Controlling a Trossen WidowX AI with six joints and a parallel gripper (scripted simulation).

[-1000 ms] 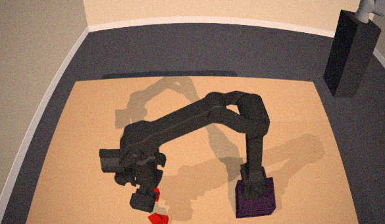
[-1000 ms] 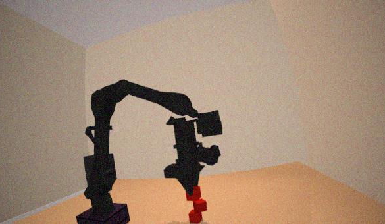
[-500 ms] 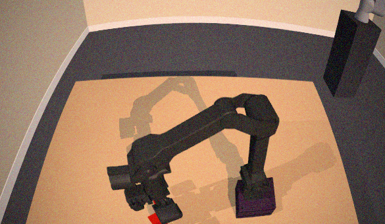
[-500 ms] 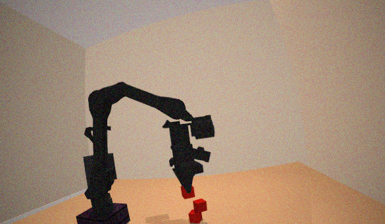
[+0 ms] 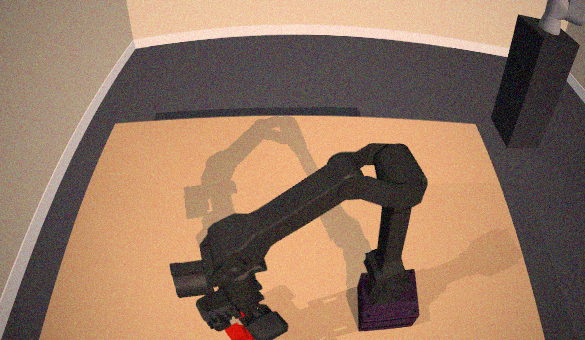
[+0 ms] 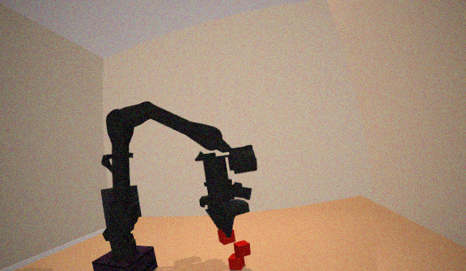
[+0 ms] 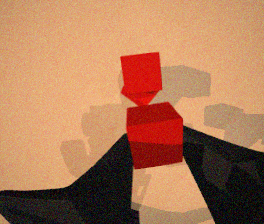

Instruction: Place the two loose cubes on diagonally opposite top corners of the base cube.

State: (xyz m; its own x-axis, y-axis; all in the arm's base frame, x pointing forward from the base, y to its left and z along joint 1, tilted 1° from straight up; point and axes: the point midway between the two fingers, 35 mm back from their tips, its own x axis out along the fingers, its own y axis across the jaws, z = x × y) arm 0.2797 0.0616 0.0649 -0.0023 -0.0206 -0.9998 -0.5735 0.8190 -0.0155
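Now: the red cube 30 mm ahead of my gripper tip, 20 mm to the left of it and 50 mm below it.
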